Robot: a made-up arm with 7 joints. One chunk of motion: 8 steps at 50 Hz.
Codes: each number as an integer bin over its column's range. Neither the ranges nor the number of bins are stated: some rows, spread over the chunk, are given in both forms.
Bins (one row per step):
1: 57 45 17 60 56 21 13
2: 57 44 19 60 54 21 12
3: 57 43 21 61 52 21 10
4: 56 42 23 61 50 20 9
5: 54 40 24 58 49 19 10
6: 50 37 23 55 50 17 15
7: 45 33 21 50 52 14 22
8: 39 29 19 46 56 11 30
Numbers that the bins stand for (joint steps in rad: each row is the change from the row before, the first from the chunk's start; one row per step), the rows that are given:
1: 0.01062 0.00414 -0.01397 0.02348 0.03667 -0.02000 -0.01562
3: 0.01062 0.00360 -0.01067 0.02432 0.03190 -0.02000 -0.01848
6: 0.00784 0.00198 -0.00902 0.01927 0.02952 -0.02457 -0.01371
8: 0.00348 -0.00017 -0.01232 0.01170 0.03667 -0.03143 0.00057
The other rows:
2: 0.01062 0.00387 -0.01232 0.02348 0.03429 -0.02000 -0.01657
4: 0.01022 0.00333 -0.00902 0.02432 0.02952 -0.02114 -0.01943
5: 0.00943 0.00279 -0.00819 0.02179 0.02833 -0.02229 -0.01848
7: 0.00586 0.00090 -0.01067 0.01506 0.03190 -0.02800 -0.00705

